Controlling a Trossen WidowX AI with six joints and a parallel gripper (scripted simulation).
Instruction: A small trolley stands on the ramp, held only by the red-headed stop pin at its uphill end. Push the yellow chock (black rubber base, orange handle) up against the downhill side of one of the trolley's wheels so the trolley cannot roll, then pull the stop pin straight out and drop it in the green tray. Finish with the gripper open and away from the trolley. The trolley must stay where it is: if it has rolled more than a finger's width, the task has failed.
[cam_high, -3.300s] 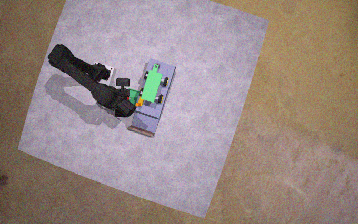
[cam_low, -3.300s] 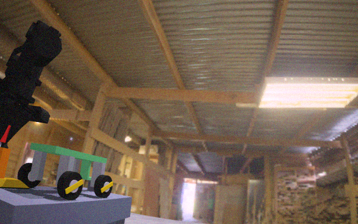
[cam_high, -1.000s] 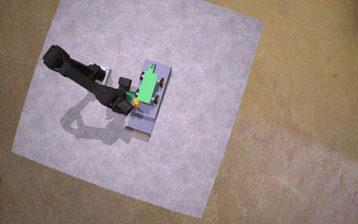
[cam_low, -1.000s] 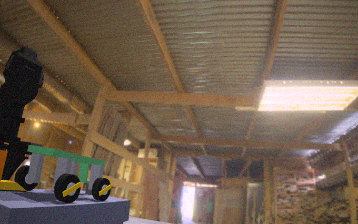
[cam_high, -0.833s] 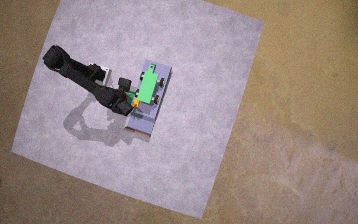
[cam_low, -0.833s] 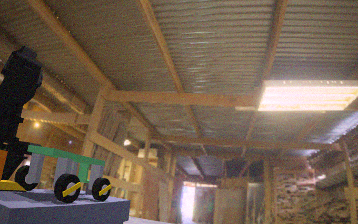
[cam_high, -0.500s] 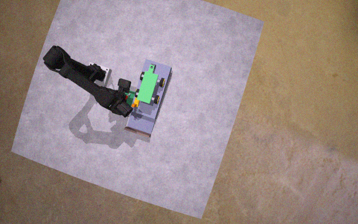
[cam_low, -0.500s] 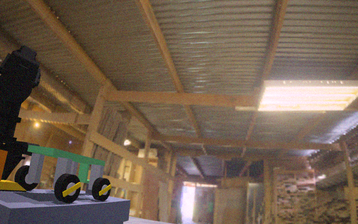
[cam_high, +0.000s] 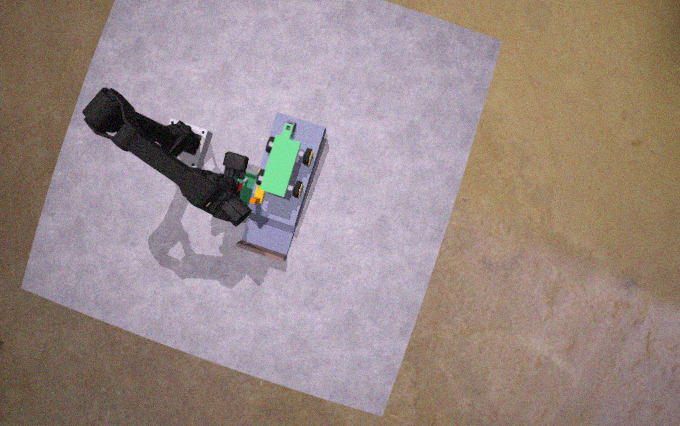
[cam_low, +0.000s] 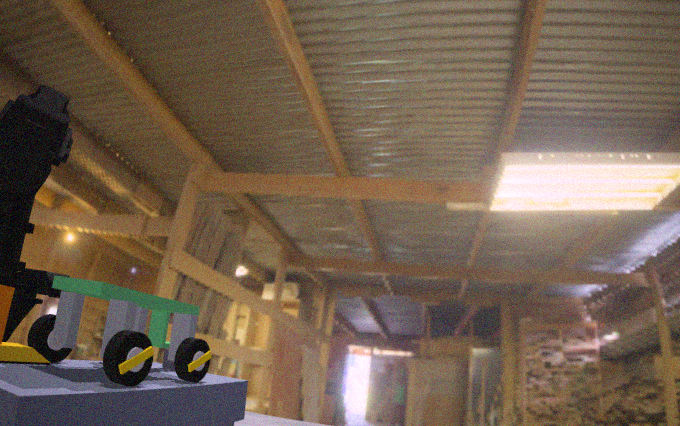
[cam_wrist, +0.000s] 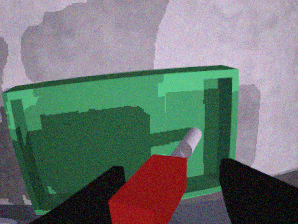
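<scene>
Right now my gripper tip is 10 mm to the left of the green tray and 60 mm above it. The rest, counted from my gripper tip: trolley: 120 mm ahead, 90 mm to the left, 60 mm above; then stop pin: 10 mm below; then yellow chock: 70 mm ahead, 30 mm above.
</scene>
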